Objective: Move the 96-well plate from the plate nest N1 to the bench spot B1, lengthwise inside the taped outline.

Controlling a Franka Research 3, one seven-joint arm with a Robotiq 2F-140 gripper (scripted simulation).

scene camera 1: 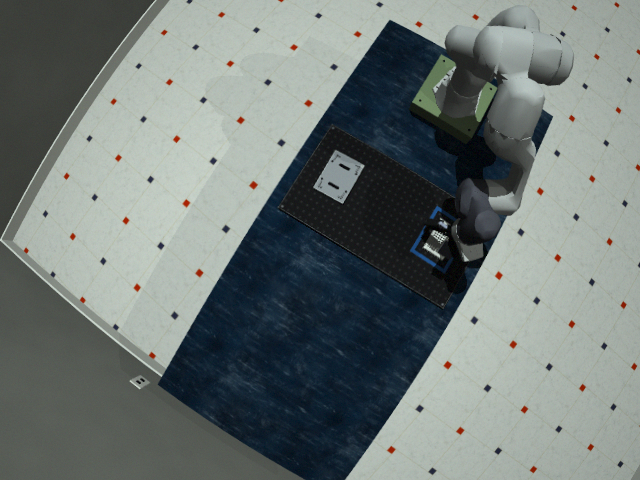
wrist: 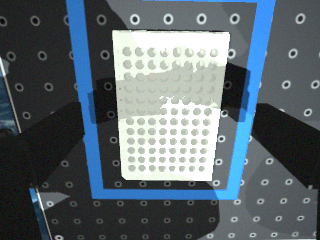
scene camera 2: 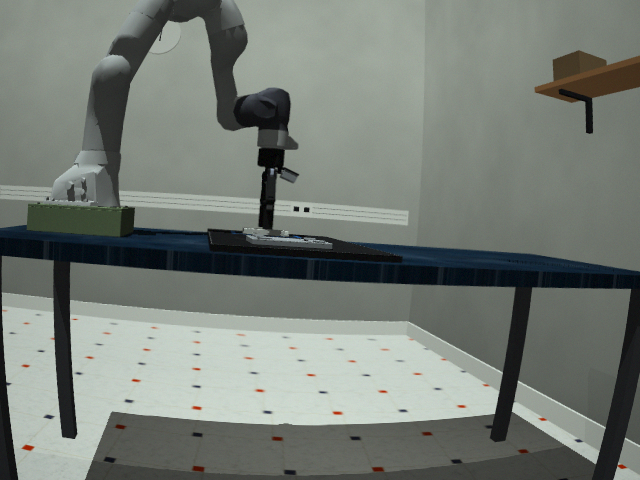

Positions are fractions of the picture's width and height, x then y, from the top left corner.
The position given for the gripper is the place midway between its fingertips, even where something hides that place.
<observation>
In view: the gripper (scene camera 2: 0.41, 0.48), a white 96-well plate (wrist: 0.53, 0.36) and a plate nest (scene camera 1: 0.54, 0.37).
The gripper shows as well in the wrist view (wrist: 0.53, 0.50).
</observation>
